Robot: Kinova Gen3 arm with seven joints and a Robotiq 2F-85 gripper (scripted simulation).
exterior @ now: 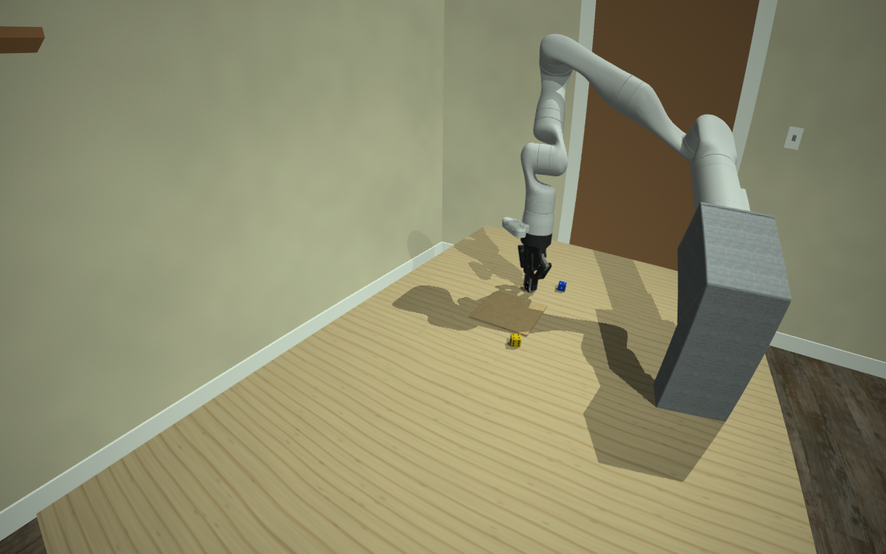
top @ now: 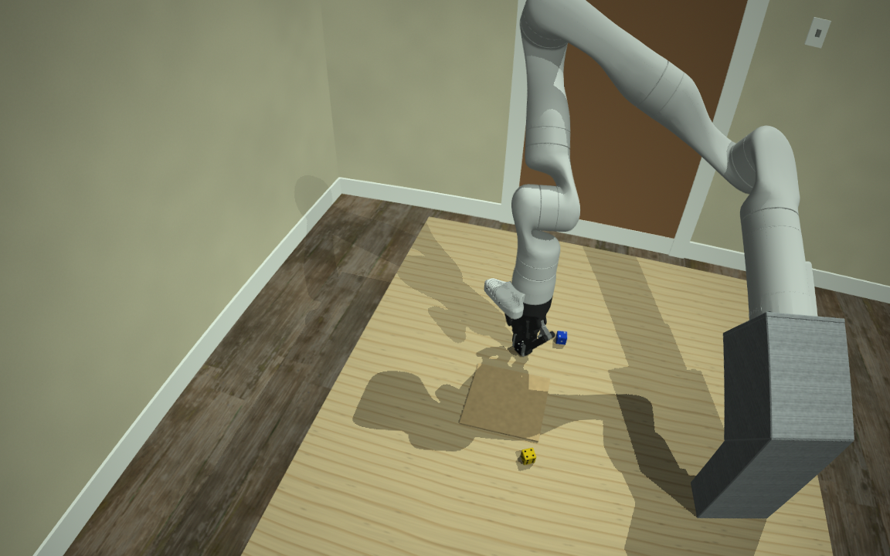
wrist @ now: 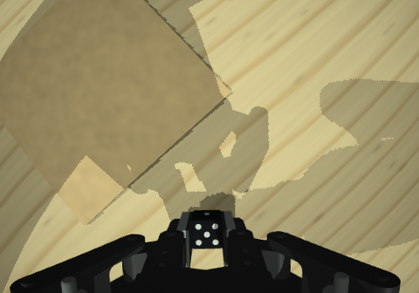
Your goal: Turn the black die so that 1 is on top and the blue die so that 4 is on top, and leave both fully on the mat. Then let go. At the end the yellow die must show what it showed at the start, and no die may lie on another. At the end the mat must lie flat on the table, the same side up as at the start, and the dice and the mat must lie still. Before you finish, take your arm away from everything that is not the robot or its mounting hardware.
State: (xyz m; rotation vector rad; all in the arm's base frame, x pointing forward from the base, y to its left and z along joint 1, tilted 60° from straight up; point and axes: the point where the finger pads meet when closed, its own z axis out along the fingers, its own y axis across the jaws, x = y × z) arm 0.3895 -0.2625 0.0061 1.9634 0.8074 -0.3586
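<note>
The blue die is 80 mm behind my hand, 40 mm to the right of it and 10 mm below it. From my hand the other things lie so: yellow die (30 mm behind, 240 mm to the left, 10 mm below); then black die (10 mm below); then tan mat (20 mm ahead, 130 mm to the left, 20 mm below).
</note>
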